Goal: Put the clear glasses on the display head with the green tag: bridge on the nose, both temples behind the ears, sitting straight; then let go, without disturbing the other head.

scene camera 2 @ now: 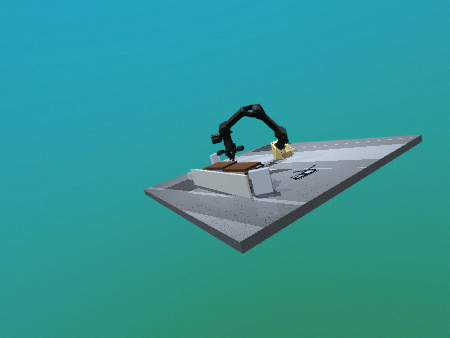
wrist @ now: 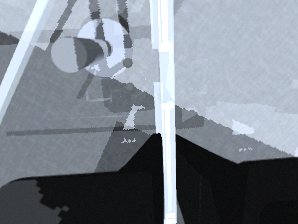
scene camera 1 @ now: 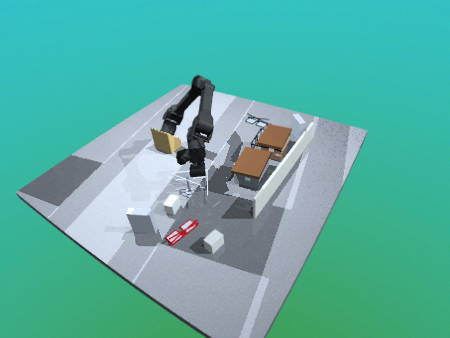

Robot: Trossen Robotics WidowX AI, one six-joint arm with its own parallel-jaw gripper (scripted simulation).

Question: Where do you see a thin pale stand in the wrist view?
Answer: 102,45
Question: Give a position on a long white wall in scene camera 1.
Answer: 266,192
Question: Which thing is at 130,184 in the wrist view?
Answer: My gripper.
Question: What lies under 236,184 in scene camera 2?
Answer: A long white wall.
